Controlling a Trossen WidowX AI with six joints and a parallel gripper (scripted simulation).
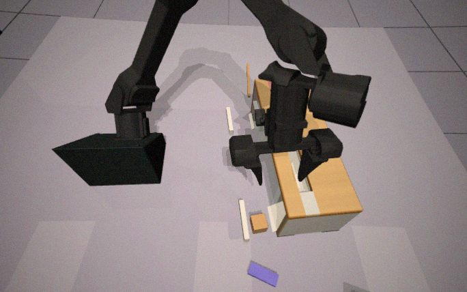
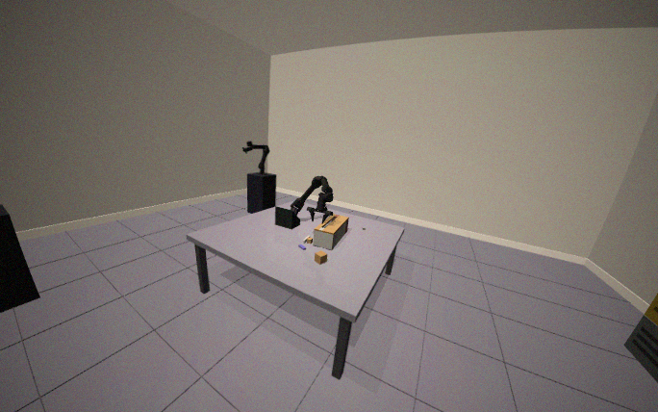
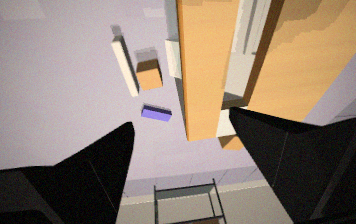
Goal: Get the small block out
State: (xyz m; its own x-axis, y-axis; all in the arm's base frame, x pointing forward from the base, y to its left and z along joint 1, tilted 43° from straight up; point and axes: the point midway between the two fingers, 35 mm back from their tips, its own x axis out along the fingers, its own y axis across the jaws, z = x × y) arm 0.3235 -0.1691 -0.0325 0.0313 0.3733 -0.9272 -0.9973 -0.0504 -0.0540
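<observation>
The tan block lies 3 cm behind my gripper tip, 4 cm to the right of it and 13 cm below it. The rest, counted from my gripper tip: clear-fronted box: 3 cm ahead, 13 cm to the left, 9 cm below; thin orange stick: 2 cm behind, 46 cm to the left, 14 cm below.
</observation>
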